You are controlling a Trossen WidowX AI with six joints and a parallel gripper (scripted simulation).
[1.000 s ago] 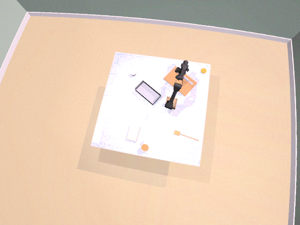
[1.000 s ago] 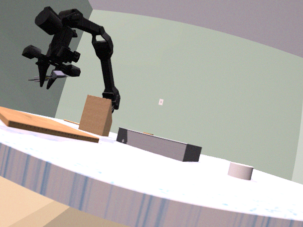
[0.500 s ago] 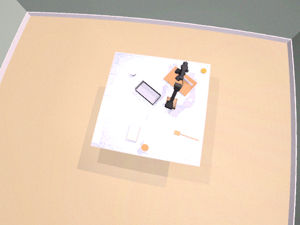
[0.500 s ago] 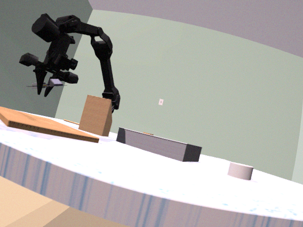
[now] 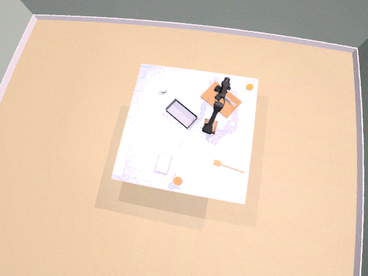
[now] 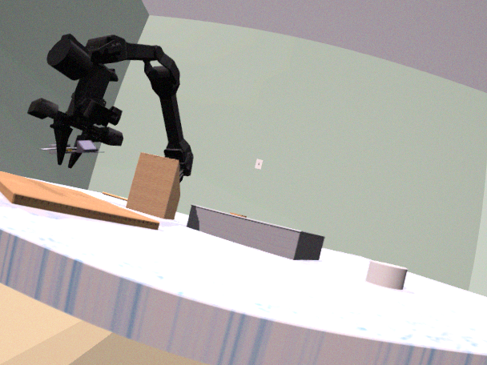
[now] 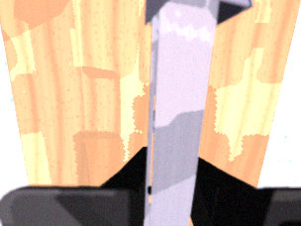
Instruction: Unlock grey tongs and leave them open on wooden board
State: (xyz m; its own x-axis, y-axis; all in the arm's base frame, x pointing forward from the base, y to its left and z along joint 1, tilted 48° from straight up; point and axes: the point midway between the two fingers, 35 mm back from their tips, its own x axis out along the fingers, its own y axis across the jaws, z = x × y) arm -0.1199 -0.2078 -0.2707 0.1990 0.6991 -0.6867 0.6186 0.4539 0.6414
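Right now my gripper tip is 10 mm to the right of the wooden board and 60 mm above it. Also, from my gripper tip: grey roasting tin (400 mm ahead, 190 mm to the left, 40 mm below); white cylinder (610 mm ahead, 70 mm to the right, 50 mm below); orange disc (300 mm behind, 150 mm to the right, 50 mm below).
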